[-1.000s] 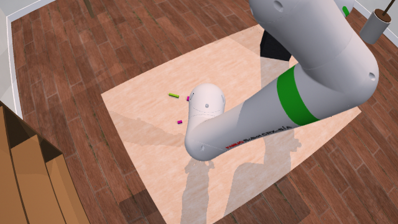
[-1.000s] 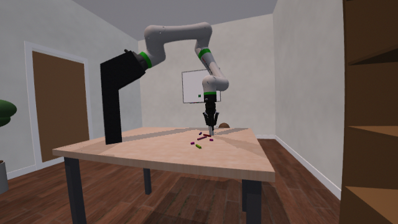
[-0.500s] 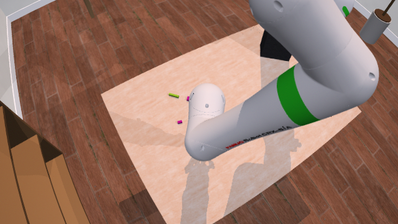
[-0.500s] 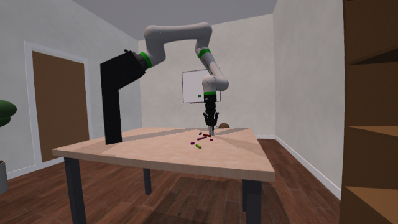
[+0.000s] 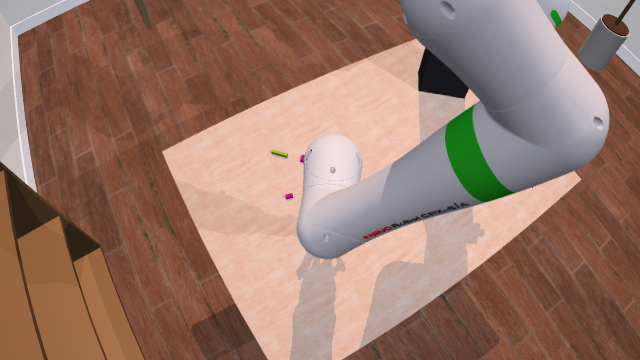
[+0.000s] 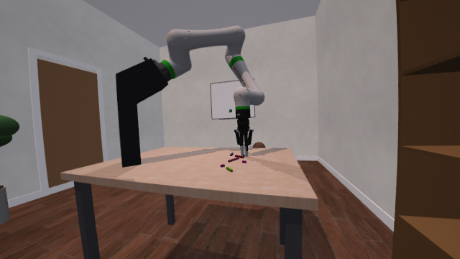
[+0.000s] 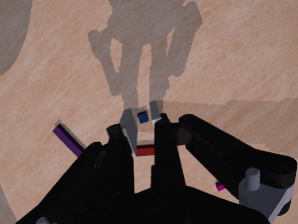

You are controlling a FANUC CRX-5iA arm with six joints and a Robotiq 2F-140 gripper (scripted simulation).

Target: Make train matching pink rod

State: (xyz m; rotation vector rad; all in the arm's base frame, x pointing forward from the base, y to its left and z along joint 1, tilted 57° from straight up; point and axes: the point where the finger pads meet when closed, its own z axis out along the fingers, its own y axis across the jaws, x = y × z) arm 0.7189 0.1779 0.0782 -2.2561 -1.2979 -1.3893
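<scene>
My gripper is now 3 cm above the blue rod. Round my hand: red rod (4 cm to the right, 3 cm below, 2 cm behind); purple rod (9 cm behind, 3 cm below, 1 cm to the left); pink rod (11 cm to the right, 3 cm below, 3 cm behind).
</scene>
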